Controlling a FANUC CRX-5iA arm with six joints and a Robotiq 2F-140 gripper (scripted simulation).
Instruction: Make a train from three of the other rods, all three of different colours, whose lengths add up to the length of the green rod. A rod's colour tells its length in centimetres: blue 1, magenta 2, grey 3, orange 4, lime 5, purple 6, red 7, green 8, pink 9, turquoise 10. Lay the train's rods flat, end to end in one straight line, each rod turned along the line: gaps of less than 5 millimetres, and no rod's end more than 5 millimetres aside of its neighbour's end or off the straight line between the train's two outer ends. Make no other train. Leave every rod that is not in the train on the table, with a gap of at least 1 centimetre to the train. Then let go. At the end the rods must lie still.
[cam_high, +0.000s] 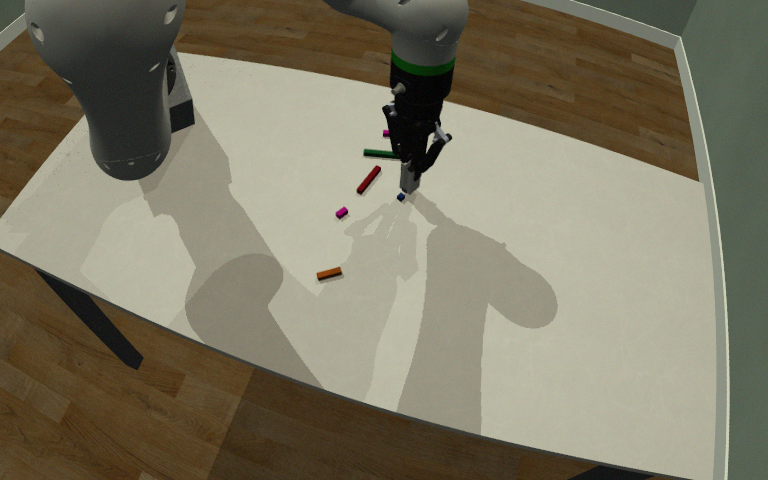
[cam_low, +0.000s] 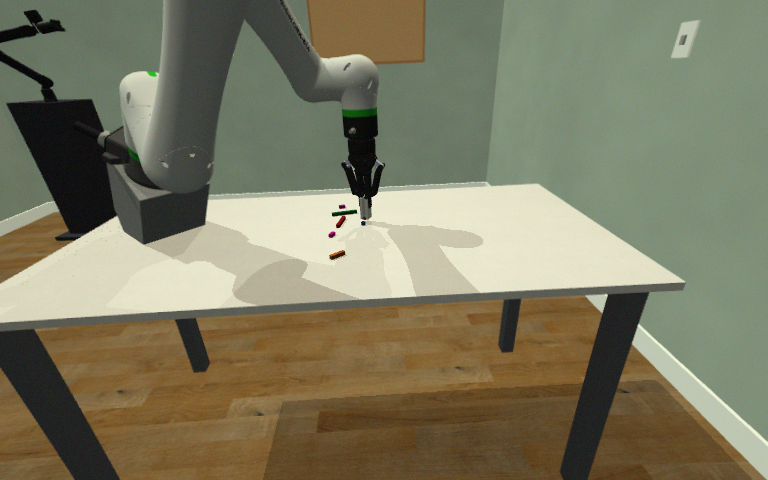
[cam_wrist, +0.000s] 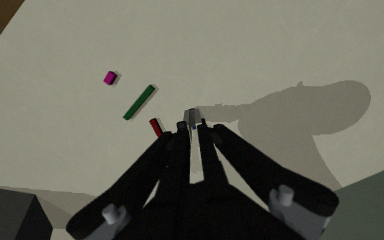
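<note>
Right now my hand is 3 cm above the grey rod. Round my hand: green rod 8 cm behind, 6 cm to the left, 4 cm below; red rod 8 cm behind, 1 cm to the right, 4 cm below; small blue rod 1 cm behind, 2 cm to the right, 4 cm below.
</note>
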